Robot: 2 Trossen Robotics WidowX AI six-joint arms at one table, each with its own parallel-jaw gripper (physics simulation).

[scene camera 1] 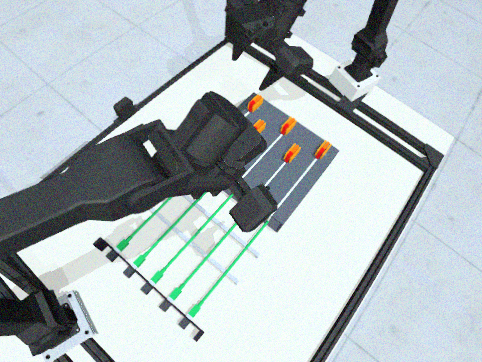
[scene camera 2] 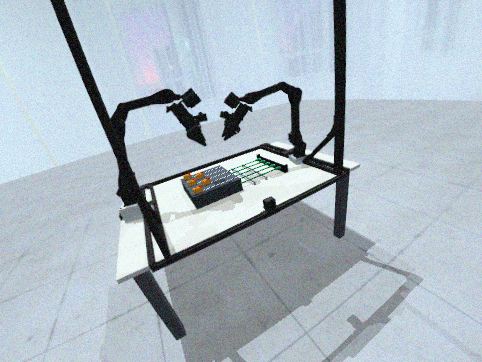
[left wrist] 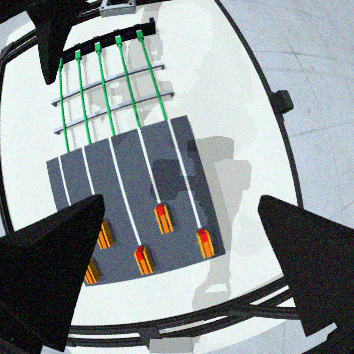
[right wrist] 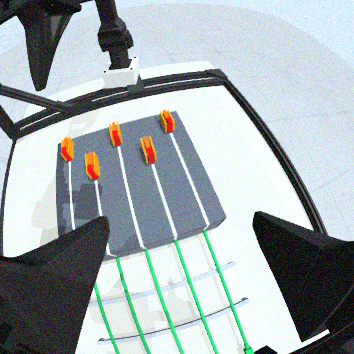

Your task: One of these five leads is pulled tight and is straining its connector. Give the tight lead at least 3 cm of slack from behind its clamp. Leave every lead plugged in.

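Places are measured from the left arm's base along level axes (x ahead, y left, z up), in millimetres.
Where they show: left gripper, fingertip midpoint: [scene camera 1: 247, 74] [scene camera 2: 205, 143] [left wrist: 184, 203] [right wrist: 8, 100]; right gripper, fingertip midpoint: [scene camera 1: 252, 169] [scene camera 2: 223, 138] [left wrist: 17, 92] [right wrist: 182, 222]; left arm's base, origin of the base link: [scene camera 1: 358, 71] [scene camera 2: 131, 202] [right wrist: 120, 63]; right arm's base, origin of the base link: [scene camera 1: 59, 325] [scene camera 2: 299, 155].
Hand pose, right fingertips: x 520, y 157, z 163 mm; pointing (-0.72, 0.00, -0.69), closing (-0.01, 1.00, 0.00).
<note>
Things, the pixels of their top centre, and the offset from my right fingertips. "*": a spot on its surface instead.
- black strip, surface spot: [scene camera 1: 155, 290] * 246 mm ahead, 48 mm left, 196 mm down
- rod, surface spot: [left wrist: 166, 94] * 93 mm ahead, 147 mm right, 223 mm down
- small black box, surface spot: [scene camera 1: 124, 107] [scene camera 2: 268, 198] * 99 mm ahead, 396 mm right, 190 mm down
Five leads, white on the dark block [scene camera 1: 306, 137] [left wrist: 120, 200] [right wrist: 130, 200] and green beyond it, run from orange clamps with red parts to green connectors at a black strip [scene camera 1: 155, 290] [left wrist: 107, 41]. The clamps are staggered; the outer one [scene camera 1: 323, 150] [right wrist: 167, 121] and its neighbour [scene camera 1: 292, 153] [right wrist: 148, 150] show clearly. All leads look straight; I cannot tell which is tight. My left gripper [scene camera 2: 200, 143] [left wrist: 184, 203] is open and empty above the block's clamp end. My right gripper [scene camera 2: 226, 138] [right wrist: 182, 222] is open and empty, high above the leads; its arm hides its fingers in scene camera 1.
Two thin pale rods cross under the green leads; one rod [left wrist: 166, 94] is nearer the block. A black frame rail [scene camera 1: 385, 230] [scene camera 2: 215, 232] borders the white table. A small black box [scene camera 1: 124, 107] [scene camera 2: 269, 203] sits on the rail. The grippers are close together in scene camera 2.
</note>
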